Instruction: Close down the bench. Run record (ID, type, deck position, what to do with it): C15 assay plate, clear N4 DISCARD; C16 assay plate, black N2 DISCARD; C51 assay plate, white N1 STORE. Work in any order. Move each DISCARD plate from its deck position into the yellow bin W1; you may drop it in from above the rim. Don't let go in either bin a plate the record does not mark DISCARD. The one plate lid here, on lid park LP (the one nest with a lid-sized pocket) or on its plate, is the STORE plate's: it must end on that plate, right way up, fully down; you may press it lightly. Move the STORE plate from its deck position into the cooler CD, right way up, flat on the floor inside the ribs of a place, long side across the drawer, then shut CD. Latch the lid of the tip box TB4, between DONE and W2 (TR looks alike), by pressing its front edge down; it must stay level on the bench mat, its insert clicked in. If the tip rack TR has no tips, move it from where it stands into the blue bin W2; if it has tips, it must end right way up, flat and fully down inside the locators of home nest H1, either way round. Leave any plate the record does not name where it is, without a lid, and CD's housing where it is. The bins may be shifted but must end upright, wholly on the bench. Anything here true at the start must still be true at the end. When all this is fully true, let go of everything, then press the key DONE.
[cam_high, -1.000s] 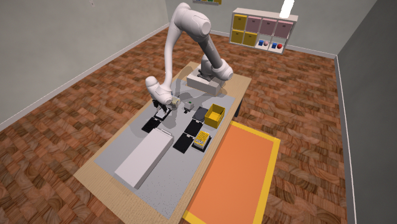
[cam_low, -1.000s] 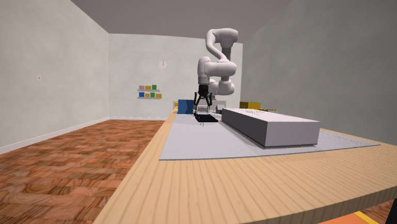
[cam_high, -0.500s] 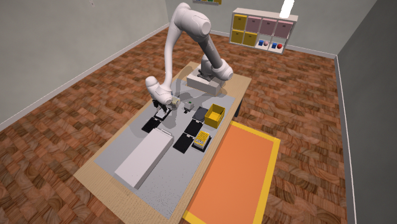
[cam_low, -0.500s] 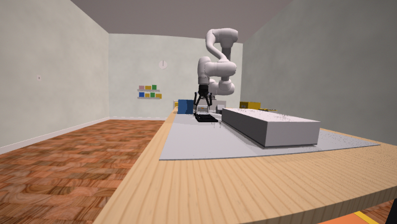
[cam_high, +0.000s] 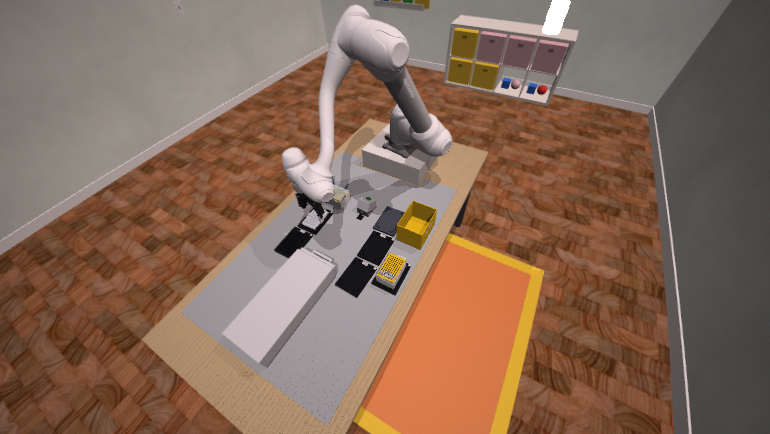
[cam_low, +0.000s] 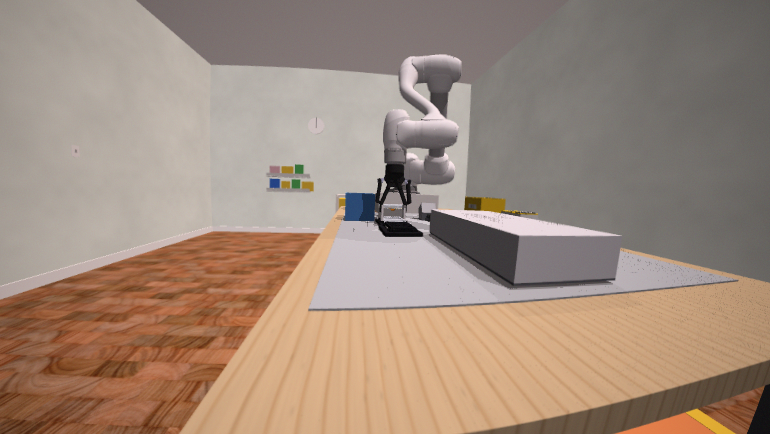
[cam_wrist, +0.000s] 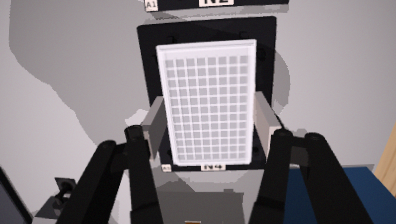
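My gripper is now 2 cm above the pale plate. Round my hand: black nest N4 (4 cm below); tip box TB4 (18 cm behind); black assay plate (17 cm ahead, 2 cm to the left, 2 cm below).
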